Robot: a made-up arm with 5 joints. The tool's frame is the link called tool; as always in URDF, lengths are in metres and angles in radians. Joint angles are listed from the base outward.
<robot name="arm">
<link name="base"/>
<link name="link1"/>
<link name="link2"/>
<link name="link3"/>
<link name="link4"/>
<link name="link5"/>
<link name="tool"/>
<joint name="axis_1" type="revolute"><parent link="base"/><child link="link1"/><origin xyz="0.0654 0 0.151"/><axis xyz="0 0 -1"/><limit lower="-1.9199" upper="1.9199"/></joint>
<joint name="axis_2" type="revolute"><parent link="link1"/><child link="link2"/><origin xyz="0.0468 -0.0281 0.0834"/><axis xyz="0 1 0"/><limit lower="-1.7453" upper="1.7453"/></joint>
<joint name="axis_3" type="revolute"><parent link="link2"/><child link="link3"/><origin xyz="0.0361 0 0.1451"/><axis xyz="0 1 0"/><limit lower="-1.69" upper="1.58"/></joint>
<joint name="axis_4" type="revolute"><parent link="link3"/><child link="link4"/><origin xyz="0.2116 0 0.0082"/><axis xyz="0 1 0"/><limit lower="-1.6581" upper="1.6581"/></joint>
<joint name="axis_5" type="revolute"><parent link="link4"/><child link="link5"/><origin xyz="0.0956 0.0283 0"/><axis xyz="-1 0 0"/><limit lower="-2.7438" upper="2.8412"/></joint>
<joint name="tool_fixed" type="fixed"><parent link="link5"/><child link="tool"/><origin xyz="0 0 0" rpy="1.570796 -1.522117 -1.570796"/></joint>
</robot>
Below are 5 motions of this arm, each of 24 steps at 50 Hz.
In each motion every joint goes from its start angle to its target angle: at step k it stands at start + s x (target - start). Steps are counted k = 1, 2, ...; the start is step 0. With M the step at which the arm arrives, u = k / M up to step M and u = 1 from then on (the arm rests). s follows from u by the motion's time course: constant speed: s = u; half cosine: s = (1 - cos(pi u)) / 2; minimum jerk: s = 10 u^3 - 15 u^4 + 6 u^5.
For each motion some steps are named. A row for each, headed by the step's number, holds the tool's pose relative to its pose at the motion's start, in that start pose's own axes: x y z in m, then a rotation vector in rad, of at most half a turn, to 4 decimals.
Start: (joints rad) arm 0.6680 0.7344 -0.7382 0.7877 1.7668
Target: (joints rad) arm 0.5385 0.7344 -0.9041 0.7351 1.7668
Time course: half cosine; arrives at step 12
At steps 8, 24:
8: 0.0394 -0.0368 0.0233 -0.1729 -0.0494 0.0628
24: 0.0528 -0.0478 0.0327 -0.2307 -0.0682 0.0810

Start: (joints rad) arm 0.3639 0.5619 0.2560 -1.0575 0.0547
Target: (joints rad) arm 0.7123 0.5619 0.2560 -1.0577 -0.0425
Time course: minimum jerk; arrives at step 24
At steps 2, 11, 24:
2: 0.0000 -0.0007 0.0000 -0.0017 0.0000 -0.0001
11: 0.0007 -0.0584 0.0041 -0.1429 -0.0022 -0.0061
24: 0.0049 -0.1360 0.0232 -0.3380 -0.0146 -0.0136

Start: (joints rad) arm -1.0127 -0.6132 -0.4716 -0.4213 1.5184
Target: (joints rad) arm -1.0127 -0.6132 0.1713 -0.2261 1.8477
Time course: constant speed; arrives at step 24
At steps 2, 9, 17, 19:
2: -0.0017 0.0170 0.0047 0.0696 0.0061 0.0274
9: -0.0075 0.0738 0.0292 0.3142 0.0124 0.1225
17: -0.0133 0.1312 0.0711 0.5949 -0.0093 0.2264
19: -0.0146 0.1438 0.0837 0.6650 -0.0195 0.2510

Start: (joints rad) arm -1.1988 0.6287 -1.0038 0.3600 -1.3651
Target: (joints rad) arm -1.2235 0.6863 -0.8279 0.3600 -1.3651
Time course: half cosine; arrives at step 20
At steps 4, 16, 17, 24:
4: -0.0022 -0.0069 -0.0023 -0.0217 0.0058 0.0000
16: -0.0211 -0.0665 -0.0154 -0.2051 0.0550 0.0020
17: -0.0221 -0.0695 -0.0158 -0.2144 0.0575 0.0022
24: -0.0234 -0.0736 -0.0162 -0.2268 0.0608 0.0025

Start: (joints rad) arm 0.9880 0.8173 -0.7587 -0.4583 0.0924
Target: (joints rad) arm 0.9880 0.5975 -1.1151 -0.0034 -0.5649
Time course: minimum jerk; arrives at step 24
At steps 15, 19, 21, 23, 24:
15: 0.1175 -0.0051 -0.0135 0.0172 -0.0871 -0.4761
19: 0.1522 -0.0067 -0.0098 0.0301 -0.1113 -0.6142
21: 0.1601 -0.0070 -0.0084 0.0335 -0.1167 -0.6460
23: 0.1626 -0.0071 -0.0079 0.0347 -0.1185 -0.6560
24: 0.1627 -0.0071 -0.0079 0.0347 -0.1185 -0.6565

